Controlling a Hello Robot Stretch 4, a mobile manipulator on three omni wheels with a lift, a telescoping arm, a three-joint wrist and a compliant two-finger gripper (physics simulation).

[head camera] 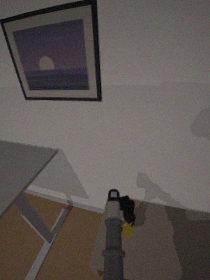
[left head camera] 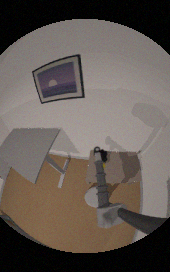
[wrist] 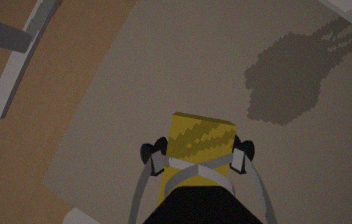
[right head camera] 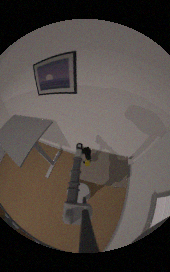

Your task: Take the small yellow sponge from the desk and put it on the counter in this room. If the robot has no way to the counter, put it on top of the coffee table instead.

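Seen in the pictures: gripper, fingertip midpoint: (head camera: 125, 227) (wrist: 196, 147) (right head camera: 86, 161); robot's base, origin of the base link: (left head camera: 95, 195) (right head camera: 78, 192).
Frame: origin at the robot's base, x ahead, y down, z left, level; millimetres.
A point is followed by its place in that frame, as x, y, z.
The small yellow sponge (head camera: 128, 230) {439, -582, -99} (left head camera: 104, 165) {426, -581, -122} (right head camera: 87, 163) {428, -583, -101} (wrist: 200, 135) {496, -583, -83} is between the two fingertips of my gripper (wrist: 196, 147) {474, -537, -87}, which is shut on it. The sponge's far end sticks out past the fingers. They are above a flat grey-brown top (head camera: 155, 250) {369, -423, -293} (left head camera: 117, 175) {281, -422, -329} (right head camera: 102, 172) {348, -423, -341} (wrist: 115, 110) {463, -422, 56} beside the wall. Whether this is the counter or the coffee table I cannot tell. The height of the sponge above it is unclear. The grey desk (head camera: 22, 167) {664, -922, 629} (left head camera: 30, 150) {502, -922, 795} (right head camera: 25, 135) {538, -922, 767} stands to the left.
The desk's pale foot bar (head camera: 45, 250) (wrist: 25, 62) {445, 9, 637} rests on the wooden floor left of the grey-brown top. A white rounded thing (left head camera: 92, 196) {7, -187, 65} (right head camera: 85, 191) {38, -187, -118} is low beneath the arm. A framed picture (head camera: 52, 55) {866, -1558, 323} (left head camera: 59, 80) {859, -1522, 288} (right head camera: 55, 73) {858, -1543, 279} hangs on the wall.
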